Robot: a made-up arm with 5 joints.
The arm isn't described. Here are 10 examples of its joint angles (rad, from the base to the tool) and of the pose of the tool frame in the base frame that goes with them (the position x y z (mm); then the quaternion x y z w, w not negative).
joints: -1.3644 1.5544 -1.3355 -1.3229 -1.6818
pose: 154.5 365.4 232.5 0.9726 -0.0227 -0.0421 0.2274
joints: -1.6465 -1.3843 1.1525 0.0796 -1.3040
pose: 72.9 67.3 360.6 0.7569 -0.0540 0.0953 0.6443
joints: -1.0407 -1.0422 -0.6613 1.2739 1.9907
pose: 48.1 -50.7 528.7 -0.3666 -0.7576 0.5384 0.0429
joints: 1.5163 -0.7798 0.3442 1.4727 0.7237
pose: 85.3 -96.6 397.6 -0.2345 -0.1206 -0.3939 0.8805
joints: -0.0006 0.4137 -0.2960 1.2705 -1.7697
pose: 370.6 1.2 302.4 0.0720 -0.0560 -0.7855 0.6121
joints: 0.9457 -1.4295 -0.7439 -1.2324 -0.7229
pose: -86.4 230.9 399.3 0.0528 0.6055 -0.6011 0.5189
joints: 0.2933 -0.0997 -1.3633 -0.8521 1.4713
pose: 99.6 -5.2 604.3 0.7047 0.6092 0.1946 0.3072
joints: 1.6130 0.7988 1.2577 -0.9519 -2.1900
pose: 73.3 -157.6 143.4 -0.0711 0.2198 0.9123 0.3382
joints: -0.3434 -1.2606 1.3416 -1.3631 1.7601
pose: 111.7 12.8 392.3 -0.6253 -0.7670 0.1231 0.0744
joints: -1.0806 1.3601 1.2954 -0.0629 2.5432
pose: 94.0 30.2 127.2 -0.3176 -0.3718 -0.8519 0.1876
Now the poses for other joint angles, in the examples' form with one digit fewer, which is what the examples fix.
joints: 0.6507 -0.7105 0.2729 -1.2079 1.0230
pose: 134 -40 530 0.726 0.687 0.006 0.037
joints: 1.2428 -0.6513 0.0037 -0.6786 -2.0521
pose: 107 -79 557 -0.413 0.903 0.121 0.012
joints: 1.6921 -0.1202 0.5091 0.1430 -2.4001
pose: 51 -240 335 -0.183 0.461 0.762 0.416
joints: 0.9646 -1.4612 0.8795 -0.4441 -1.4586
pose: 85 -7 439 0.258 -0.928 -0.254 0.088
